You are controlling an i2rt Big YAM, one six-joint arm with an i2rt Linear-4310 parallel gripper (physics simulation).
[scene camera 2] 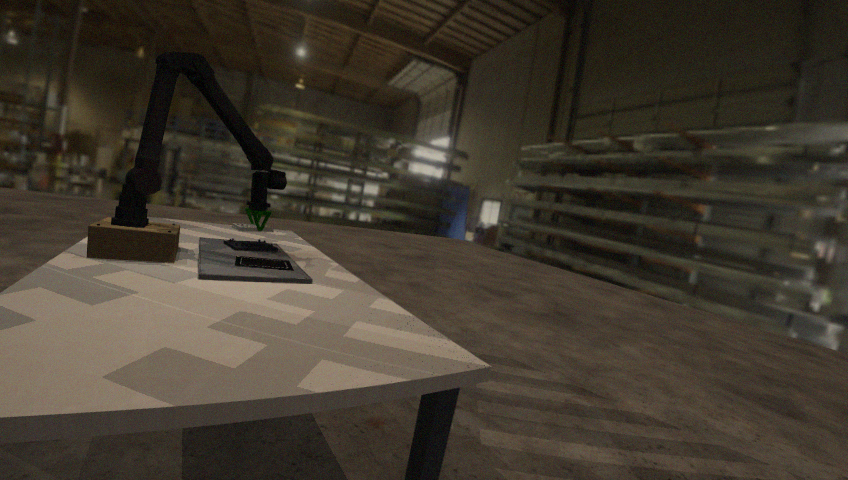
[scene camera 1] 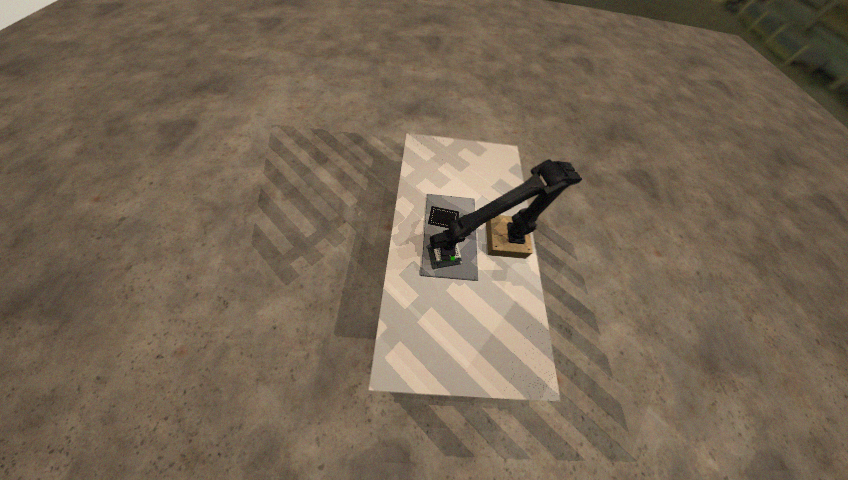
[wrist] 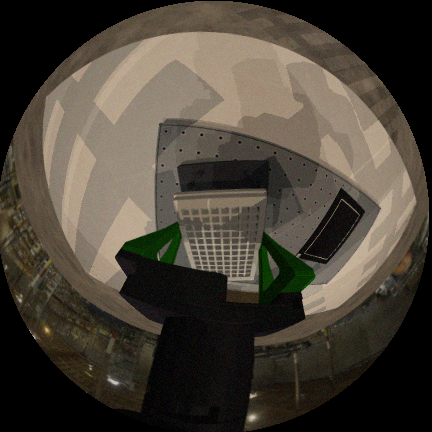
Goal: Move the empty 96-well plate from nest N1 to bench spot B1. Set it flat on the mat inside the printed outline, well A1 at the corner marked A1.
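Pixels of known places: gripper, fingertip midpoint: (scene camera 2: 257, 229) (scene camera 1: 443, 252) (wrist: 221, 230); arm's base, link origin: (scene camera 2: 130, 223) (scene camera 1: 515, 233).
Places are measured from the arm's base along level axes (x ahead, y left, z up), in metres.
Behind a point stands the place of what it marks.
Note:
The pale 96-well plate (scene camera 1: 438, 254) {x 0.425, y 0.164, z 0.007 m} (scene camera 2: 242, 225) {x 0.342, y 0.132, z 0.010 m} (wrist: 222, 235) {x 0.399, y 0.146, z 0.009 m} is between the green fingers of my gripper (scene camera 1: 447, 254) {x 0.398, y 0.147, z -0.001 m} (scene camera 2: 259, 226) {x 0.398, y 0.147, z -0.001 m} (wrist: 221, 230) {x 0.398, y 0.147, z -0.001 m}, which is shut on its two long sides. The plate is held roughly level above the dark nest N1 (scene camera 1: 437, 265) {x 0.421, y 0.201, z -0.054 m} (scene camera 2: 252, 245) {x 0.383, y 0.116, z -0.057 m} (wrist: 222, 175) {x 0.442, y 0.157, z -0.057 m}; air shows between them in scene camera 2. The plate hides part of the nest in the wrist view. The black mat of spot B1 (scene camera 1: 444, 215) {x 0.386, y -0.119, z -0.067 m} (scene camera 2: 264, 263) {x 0.389, y -0.113, z -0.067 m} (wrist: 332, 230) {x 0.395, y -0.091, z -0.067 m} carries a thin white outline (wrist: 352, 206) {x 0.459, y -0.116, z -0.067 m}. The A1 marking is too small to read.
The grey perforated board (scene camera 1: 468, 270) {x 0.253, y 0.210, z -0.069 m} (scene camera 2: 214, 261) {x 0.242, y -0.117, z -0.069 m} (wrist: 167, 200) {x 0.385, y 0.233, z -0.068 m} bears the nest and mat. It lies on the table (scene camera 1: 464, 380) {x 0.284, y 0.713, z -0.082 m} (scene camera 2: 178, 374) {x 0.163, y -0.732, z -0.081 m}. The arm's wooden base block (scene camera 1: 499, 240) {x 0.095, y 0.051, z -0.002 m} (scene camera 2: 133, 243) {x 0.026, y -0.110, z -0.034 m} stands beside the board.

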